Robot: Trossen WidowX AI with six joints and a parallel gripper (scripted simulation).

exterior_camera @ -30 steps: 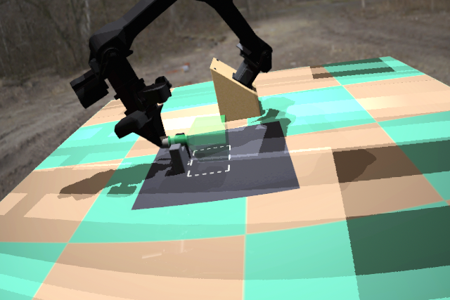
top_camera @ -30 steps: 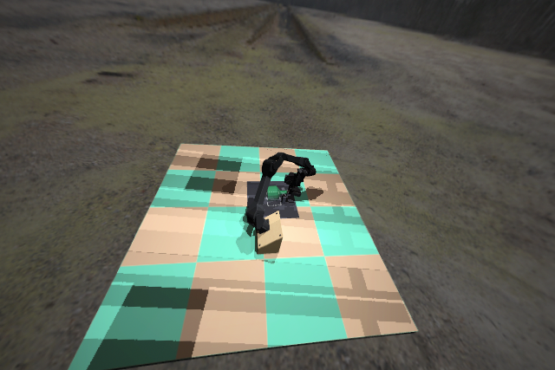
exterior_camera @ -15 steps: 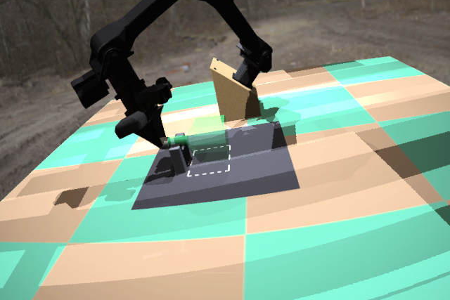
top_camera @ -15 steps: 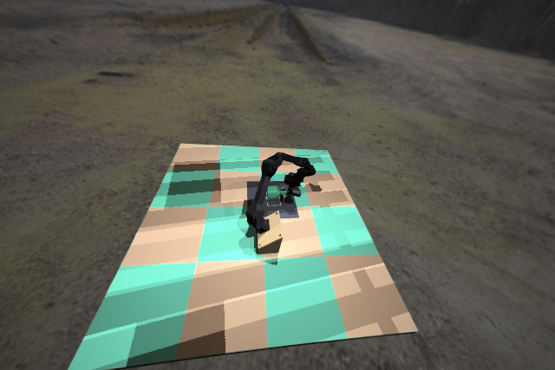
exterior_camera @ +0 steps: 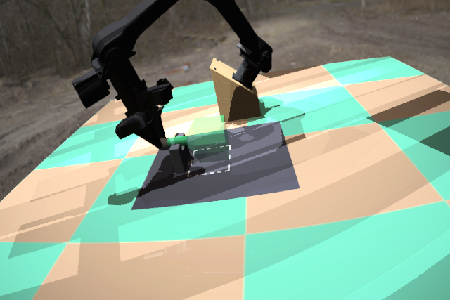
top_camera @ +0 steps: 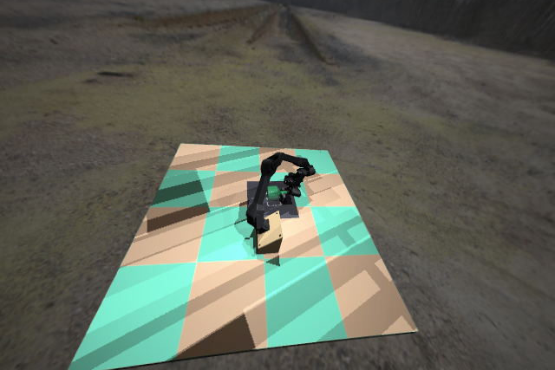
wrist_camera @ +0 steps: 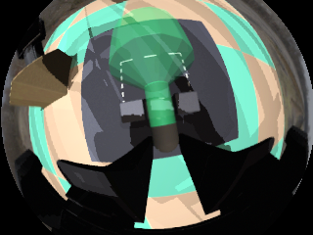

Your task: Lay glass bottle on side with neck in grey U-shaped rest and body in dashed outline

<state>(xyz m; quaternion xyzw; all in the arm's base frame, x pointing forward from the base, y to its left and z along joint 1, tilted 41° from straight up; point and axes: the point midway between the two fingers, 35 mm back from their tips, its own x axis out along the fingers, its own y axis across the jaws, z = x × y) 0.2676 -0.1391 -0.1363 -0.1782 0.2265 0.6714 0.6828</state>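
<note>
My gripper tip is now 50 mm to the right of the green glass bottle. Round my gripper tip: dark mat 110 mm to the left, 60 mm below.
</note>
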